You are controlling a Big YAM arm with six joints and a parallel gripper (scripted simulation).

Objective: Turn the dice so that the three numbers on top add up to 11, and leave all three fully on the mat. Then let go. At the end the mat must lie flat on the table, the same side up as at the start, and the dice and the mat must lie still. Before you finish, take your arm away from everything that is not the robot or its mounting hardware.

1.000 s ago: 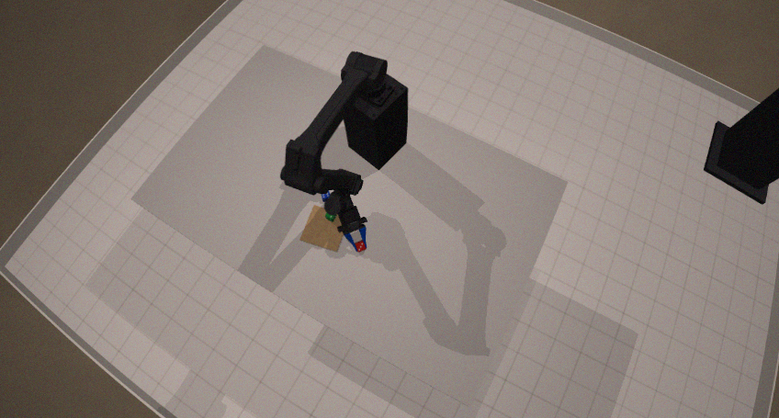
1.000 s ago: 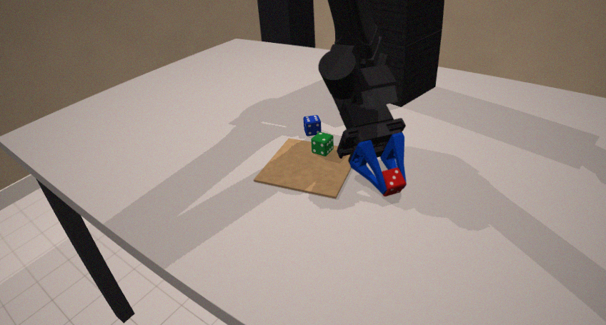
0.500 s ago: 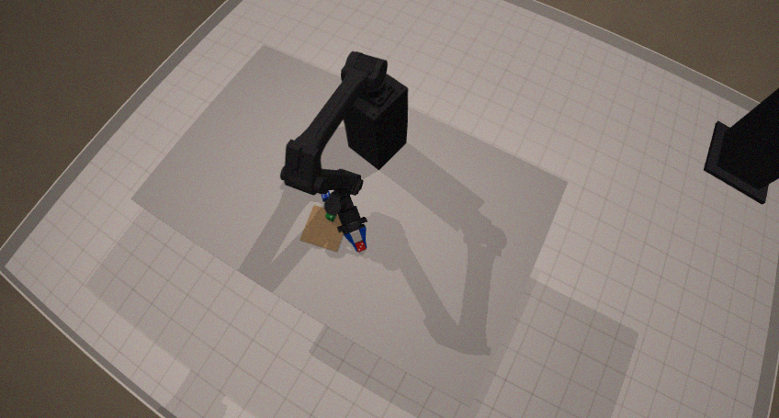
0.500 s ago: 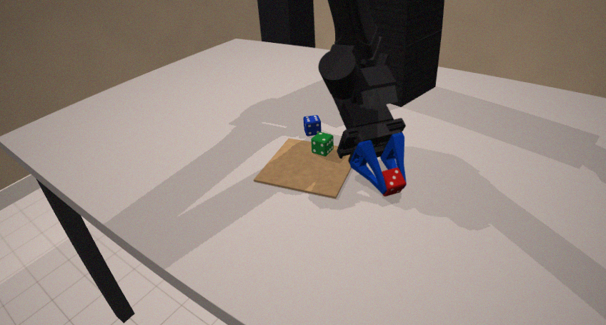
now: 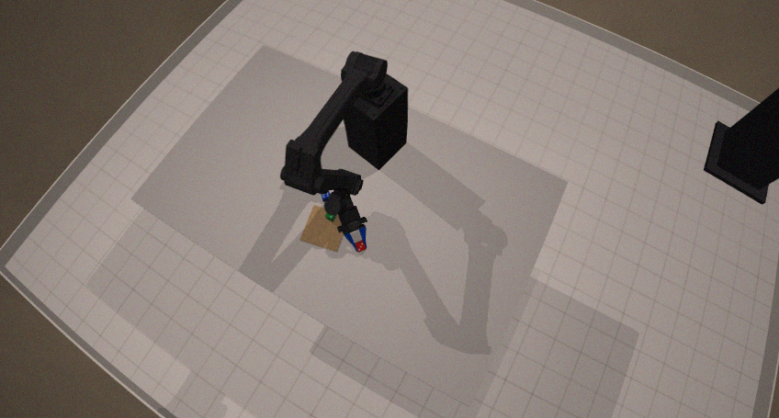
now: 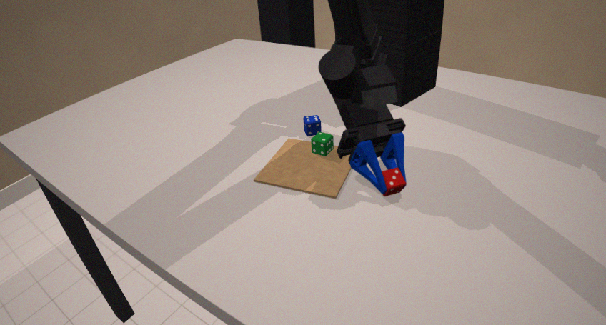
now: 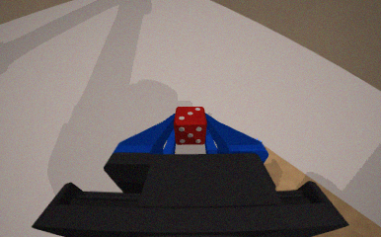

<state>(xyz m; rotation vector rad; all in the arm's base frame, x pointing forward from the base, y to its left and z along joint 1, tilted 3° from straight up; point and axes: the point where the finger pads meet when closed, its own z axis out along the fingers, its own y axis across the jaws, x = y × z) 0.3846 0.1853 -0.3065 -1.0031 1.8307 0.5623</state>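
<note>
My gripper is now right at the red die. Round my hand: tan mat 15 cm to the right, 2 cm below, 1 cm ahead; then green die 16 cm to the right, 4 cm behind; then blue die 22 cm to the right, 9 cm behind.
</note>
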